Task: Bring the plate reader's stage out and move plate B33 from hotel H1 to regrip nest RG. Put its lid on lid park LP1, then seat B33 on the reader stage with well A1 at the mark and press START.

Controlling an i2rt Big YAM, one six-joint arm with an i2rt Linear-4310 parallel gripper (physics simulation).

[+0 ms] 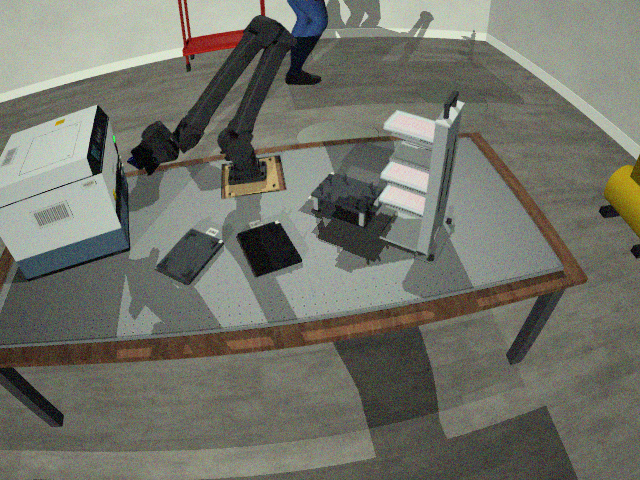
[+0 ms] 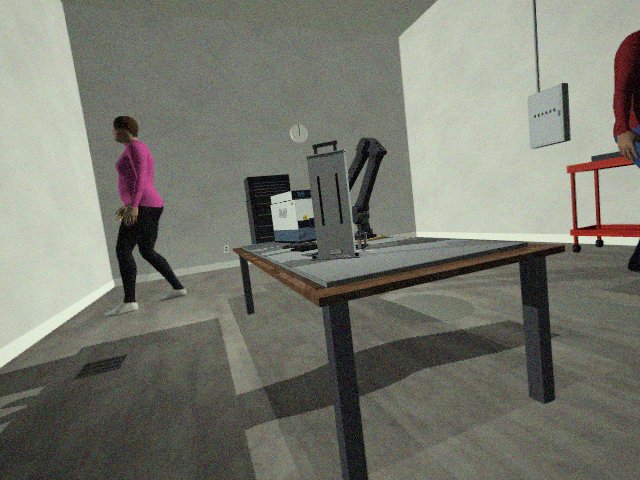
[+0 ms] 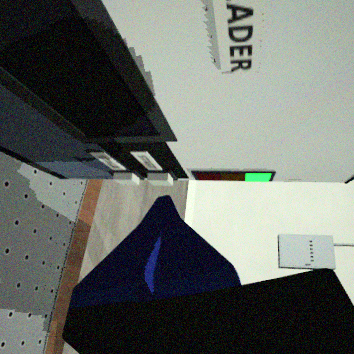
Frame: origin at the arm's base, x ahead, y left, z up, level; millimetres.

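Where they show: gripper, fingertip midpoint: (image 1: 128, 160) (image 3: 165, 204); arm's base, origin of the base link: (image 1: 247, 174).
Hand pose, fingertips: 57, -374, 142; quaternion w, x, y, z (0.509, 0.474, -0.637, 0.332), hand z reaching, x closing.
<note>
Each offset is from my fingertips to the top centre of the thing, as dx, dy, dz. "spot": to the spot under its first point.
The plate reader @[+141, -187, +185] (image 1: 67, 180) (image 2: 289, 217) (image 3: 300, 105) stands at the table's left end, its green light @[spot: -64, -60, +54] (image 3: 258, 177) lit. No stage shows outside its dark front @[spot: +70, -20, -25] (image 3: 75, 75). Two small buttons (image 3: 126, 178) (image 3: 160, 179) sit low on the front, their labels unreadable. My gripper (image 1: 132, 160) (image 3: 165, 204) is shut and empty, close before the buttons; contact cannot be told. The hotel (image 1: 436, 191) (image 2: 333, 206) holds three pale plates, top @[spot: +237, +801, +181] (image 1: 412, 125), middle (image 1: 405, 175) and low @[+227, +811, -32] (image 1: 403, 200); which is B33 cannot be read. A dark raised stand (image 1: 346, 192) looks like the nest.
A grey pad @[spot: +298, +240, -134] (image 1: 190, 255) and a black pad @[spot: +289, +452, -136] (image 1: 269, 249) lie between reader and hotel; their labels are unreadable. The arm's base plate (image 1: 276, 175) is at the table's back edge. A red cart (image 1: 214, 43) (image 2: 604, 166) and people stand beyond the table.
</note>
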